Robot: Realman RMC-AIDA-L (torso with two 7-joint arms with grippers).
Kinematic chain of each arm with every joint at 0, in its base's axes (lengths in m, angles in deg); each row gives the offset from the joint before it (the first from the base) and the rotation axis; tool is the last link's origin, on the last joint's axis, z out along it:
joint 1: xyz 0 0 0.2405 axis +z
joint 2: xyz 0 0 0 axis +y
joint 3: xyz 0 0 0.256 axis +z
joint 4: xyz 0 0 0 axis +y
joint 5: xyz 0 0 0.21 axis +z
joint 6: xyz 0 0 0 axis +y
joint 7: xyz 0 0 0.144 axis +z
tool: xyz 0 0 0
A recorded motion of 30 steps. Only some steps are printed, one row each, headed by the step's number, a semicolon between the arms.
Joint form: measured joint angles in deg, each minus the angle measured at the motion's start. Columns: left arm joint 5, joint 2, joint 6, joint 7, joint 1, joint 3, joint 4; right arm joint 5, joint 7, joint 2, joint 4, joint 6, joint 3, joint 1.
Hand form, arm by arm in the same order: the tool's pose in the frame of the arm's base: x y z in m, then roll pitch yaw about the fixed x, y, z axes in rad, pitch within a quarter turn. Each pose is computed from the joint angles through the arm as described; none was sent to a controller.
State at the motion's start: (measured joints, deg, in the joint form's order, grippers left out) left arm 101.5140 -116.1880 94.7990 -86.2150 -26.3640 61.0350 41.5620; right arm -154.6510 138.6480 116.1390 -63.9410 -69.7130 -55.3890 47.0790
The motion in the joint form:
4: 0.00 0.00 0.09 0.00 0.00 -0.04 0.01; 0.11 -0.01 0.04 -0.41 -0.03 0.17 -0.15
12: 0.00 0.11 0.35 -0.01 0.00 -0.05 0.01; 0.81 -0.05 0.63 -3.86 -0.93 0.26 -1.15
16: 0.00 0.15 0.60 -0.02 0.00 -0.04 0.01; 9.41 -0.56 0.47 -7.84 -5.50 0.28 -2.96
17: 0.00 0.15 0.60 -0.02 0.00 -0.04 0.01; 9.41 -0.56 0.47 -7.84 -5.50 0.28 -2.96
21: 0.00 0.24 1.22 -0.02 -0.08 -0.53 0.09; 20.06 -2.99 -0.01 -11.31 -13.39 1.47 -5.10
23: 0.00 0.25 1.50 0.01 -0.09 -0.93 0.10; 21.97 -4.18 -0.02 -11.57 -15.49 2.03 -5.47
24: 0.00 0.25 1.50 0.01 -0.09 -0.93 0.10; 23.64 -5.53 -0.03 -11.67 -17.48 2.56 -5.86
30: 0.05 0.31 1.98 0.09 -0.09 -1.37 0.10; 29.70 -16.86 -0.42 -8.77 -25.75 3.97 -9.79
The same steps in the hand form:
4: -0.2396 0.3020 -0.0087 3.0432 -0.4735 0.4382; 0.1770 0.4560 0.0795 -2.3994 0.1549 -0.6447
12: -0.2397 0.3016 -0.0079 3.0404 -0.4727 0.4376; 0.1706 0.4525 0.0849 -2.3920 0.1743 -0.6196
16: -0.2396 0.3011 -0.0076 3.0364 -0.4724 0.4376; 0.1541 0.4397 0.0860 -2.5056 0.2424 -0.5948
17: -0.2396 0.3011 -0.0076 3.0364 -0.4724 0.4376; 0.1541 0.4397 0.0860 -2.5056 0.2424 -0.5948
21: -0.2390 0.3012 -0.0055 3.0333 -0.4782 0.4354; 0.1397 0.4175 0.0884 -2.6738 0.2885 -0.5633
23: -0.2389 0.3013 -0.0043 3.0334 -0.4833 0.4354; 0.1386 0.4119 0.0880 -2.7130 0.2879 -0.5539
24: -0.2389 0.3013 -0.0043 3.0334 -0.4833 0.4354; 0.1385 0.4064 0.0876 -2.7488 0.2847 -0.5430
30: -0.2389 0.3010 -0.0027 3.0315 -0.4879 0.4345; 0.1633 0.3766 0.0789 -2.9002 0.2322 -0.4690

